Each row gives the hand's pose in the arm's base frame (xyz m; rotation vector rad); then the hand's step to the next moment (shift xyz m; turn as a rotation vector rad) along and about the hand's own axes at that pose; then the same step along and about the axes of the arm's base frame.
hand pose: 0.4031 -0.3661 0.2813 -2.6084 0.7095 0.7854
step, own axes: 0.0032 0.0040 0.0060 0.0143 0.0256 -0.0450
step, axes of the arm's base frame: -0.0024 -0.0019 -0.0073 0.0154 -0.0458 0.0233
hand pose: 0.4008 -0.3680 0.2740 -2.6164 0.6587 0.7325
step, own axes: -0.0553 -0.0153 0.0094 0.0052 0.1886 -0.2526
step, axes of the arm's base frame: -0.0378 0.0356 0.0262 0.0065 -0.2693 0.1639
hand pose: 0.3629 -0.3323 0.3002 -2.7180 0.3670 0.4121
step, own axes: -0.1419 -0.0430 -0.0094 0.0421 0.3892 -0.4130
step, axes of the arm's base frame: -0.1158 0.0630 0.0686 0.0171 -0.5196 0.2314
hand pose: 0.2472 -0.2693 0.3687 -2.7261 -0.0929 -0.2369
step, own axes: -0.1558 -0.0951 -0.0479 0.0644 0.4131 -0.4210
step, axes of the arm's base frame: -0.1699 0.0634 0.0522 0.0401 -0.5440 0.2334
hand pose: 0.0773 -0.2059 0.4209 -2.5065 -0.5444 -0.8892
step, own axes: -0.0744 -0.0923 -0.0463 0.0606 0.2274 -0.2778
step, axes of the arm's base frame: -0.1215 0.0372 0.0072 0.0174 -0.3174 0.1776
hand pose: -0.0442 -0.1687 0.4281 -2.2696 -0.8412 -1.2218
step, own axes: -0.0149 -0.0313 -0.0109 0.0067 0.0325 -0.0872
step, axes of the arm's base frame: -0.0342 0.0114 -0.0044 -0.0264 -0.0752 0.0485
